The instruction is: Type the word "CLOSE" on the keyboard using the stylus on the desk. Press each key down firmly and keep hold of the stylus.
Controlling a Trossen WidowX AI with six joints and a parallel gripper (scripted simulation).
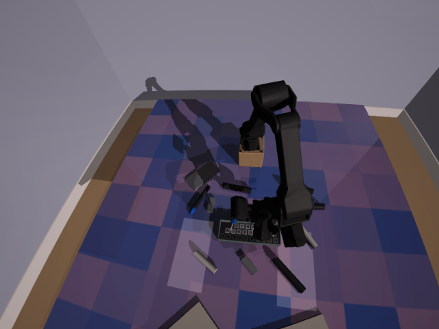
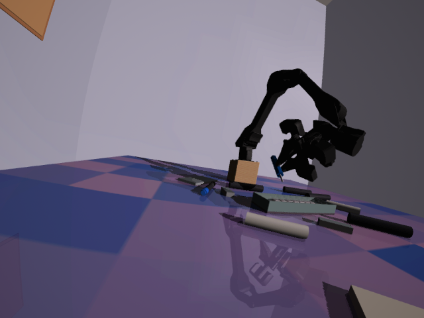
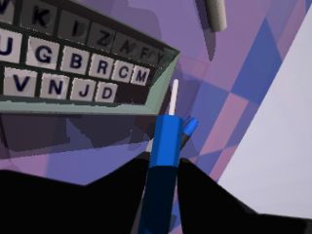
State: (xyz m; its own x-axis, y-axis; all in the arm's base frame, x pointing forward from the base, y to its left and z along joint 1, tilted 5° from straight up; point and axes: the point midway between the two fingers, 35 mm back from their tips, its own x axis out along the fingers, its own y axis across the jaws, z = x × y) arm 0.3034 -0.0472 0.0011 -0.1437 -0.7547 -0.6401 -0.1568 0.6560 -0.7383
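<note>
Right now my gripper tip is 15 cm short of the small grey block, 4 cm to the right of it and 9 cm above it. Round my gripper tip: grey slab: 21 cm behind, 15 cm to the right, 9 cm below; then blue-tipped pen: 7 cm behind, 16 cm to the right, 9 cm below; then blue stylus: 1 cm ahead, 1 cm below.
</note>
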